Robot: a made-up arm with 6 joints. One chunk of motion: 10 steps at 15 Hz.
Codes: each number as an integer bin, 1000 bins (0 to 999) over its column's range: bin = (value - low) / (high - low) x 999, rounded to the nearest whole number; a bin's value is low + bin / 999 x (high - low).
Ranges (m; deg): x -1.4..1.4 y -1.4..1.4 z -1.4..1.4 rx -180..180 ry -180..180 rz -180..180
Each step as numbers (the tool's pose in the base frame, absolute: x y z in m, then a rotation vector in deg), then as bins.
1 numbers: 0.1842 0.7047 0.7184 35.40 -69.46 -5.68
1 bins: 565 751 756 598 307 484
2 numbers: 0.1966 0.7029 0.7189 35.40 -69.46 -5.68
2 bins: 570 750 756 598 307 484
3 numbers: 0.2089 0.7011 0.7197 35.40 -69.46 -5.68
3 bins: 574 750 756 598 307 484
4 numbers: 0.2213 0.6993 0.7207 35.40 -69.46 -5.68
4 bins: 578 749 757 598 307 484
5 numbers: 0.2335 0.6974 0.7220 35.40 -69.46 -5.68
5 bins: 583 748 757 598 307 484
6 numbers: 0.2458 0.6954 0.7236 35.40 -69.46 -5.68
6 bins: 587 748 758 598 307 484
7 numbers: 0.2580 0.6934 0.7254 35.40 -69.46 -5.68
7 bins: 592 747 758 598 307 484
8 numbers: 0.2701 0.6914 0.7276 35.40 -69.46 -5.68
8 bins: 596 746 759 598 307 484
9 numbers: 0.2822 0.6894 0.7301 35.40 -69.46 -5.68
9 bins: 600 745 760 598 307 484
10 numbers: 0.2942 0.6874 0.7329 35.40 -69.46 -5.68
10 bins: 604 745 761 598 307 484
